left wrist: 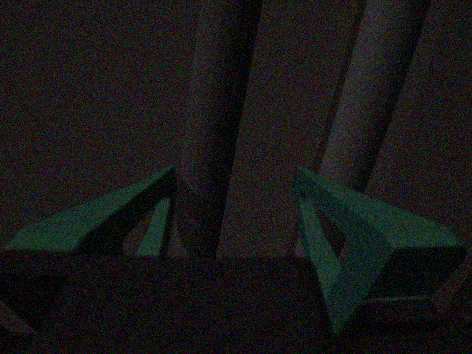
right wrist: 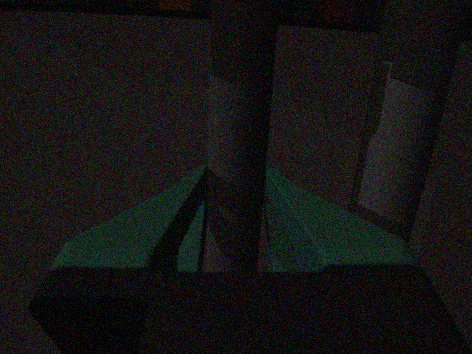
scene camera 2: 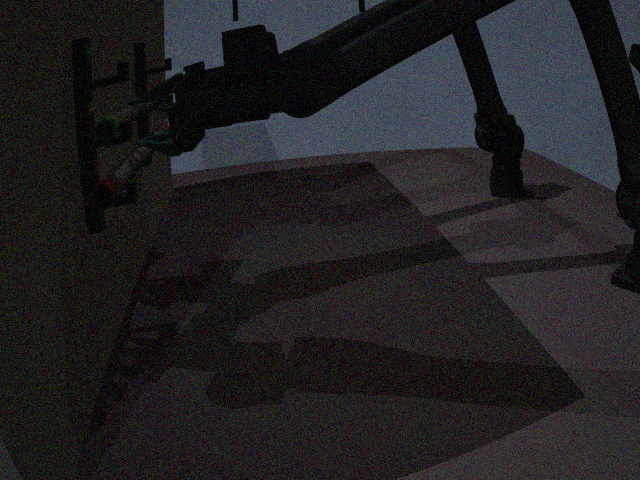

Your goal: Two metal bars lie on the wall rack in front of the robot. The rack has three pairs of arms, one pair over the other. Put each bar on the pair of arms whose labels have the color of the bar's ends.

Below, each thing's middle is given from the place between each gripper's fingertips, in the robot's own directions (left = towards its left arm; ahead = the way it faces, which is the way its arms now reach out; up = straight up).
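My right hand is 8 cm to the left of the rack upright [scene camera 2: 141,72] and 1 cm short of it.
Then there is my left gripper, which I see 10 mm below the rack upright and 260 mm to the left of it.
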